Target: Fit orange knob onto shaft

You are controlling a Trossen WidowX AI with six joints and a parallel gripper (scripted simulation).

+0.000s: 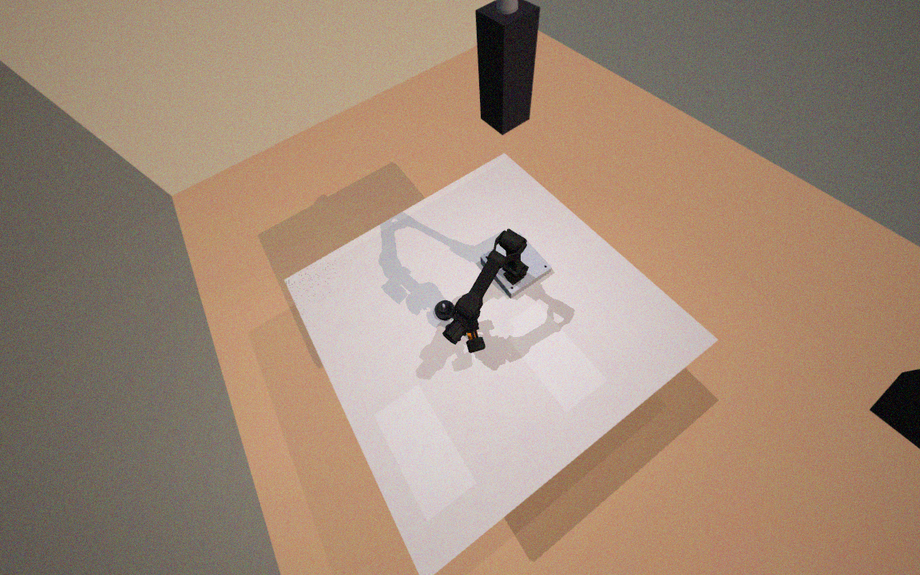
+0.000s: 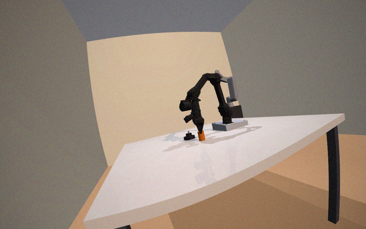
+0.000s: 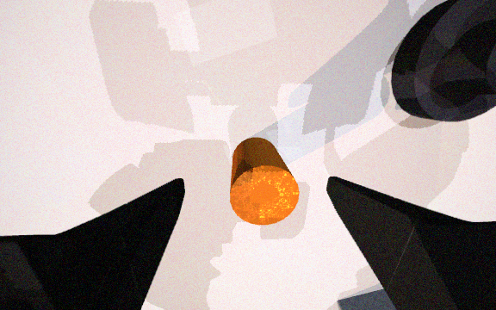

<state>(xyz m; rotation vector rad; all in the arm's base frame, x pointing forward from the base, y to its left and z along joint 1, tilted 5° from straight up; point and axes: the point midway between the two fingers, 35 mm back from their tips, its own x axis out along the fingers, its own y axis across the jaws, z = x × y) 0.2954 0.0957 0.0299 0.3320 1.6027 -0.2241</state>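
My gripper tip is now 1 cm above the orange knob. From my gripper tip the other things lie so: dark round pedestal 2 cm ahead, 17 cm to the right, 2 cm below.
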